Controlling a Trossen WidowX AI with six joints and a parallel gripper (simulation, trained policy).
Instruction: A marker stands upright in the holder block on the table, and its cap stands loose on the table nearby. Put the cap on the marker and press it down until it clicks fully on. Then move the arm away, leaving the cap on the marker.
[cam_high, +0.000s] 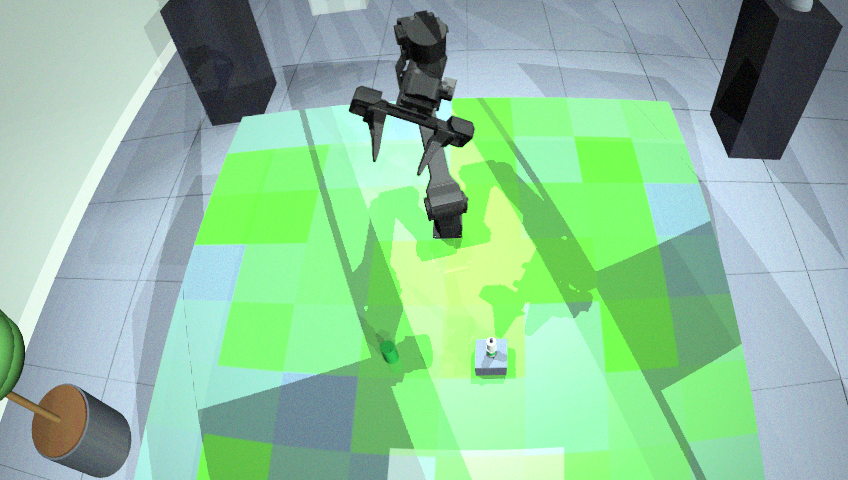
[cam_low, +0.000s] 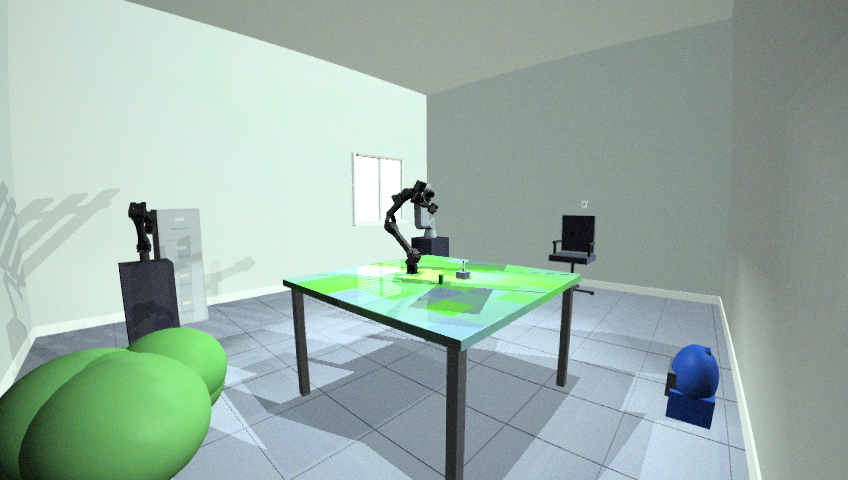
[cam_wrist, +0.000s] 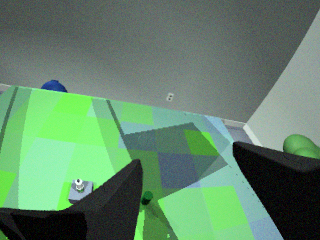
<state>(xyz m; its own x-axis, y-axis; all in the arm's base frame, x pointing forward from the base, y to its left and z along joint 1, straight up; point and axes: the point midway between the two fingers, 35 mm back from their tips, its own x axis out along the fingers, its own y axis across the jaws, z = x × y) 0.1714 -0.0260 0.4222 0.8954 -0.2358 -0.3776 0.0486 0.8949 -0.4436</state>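
Now: gripper tip 120 mm short of the green cap, 60 mm to the left of it and 380 mm above it. Also, from my gripper tip: grey holder block (120 mm ahead, 130 mm to the left, 390 mm below).
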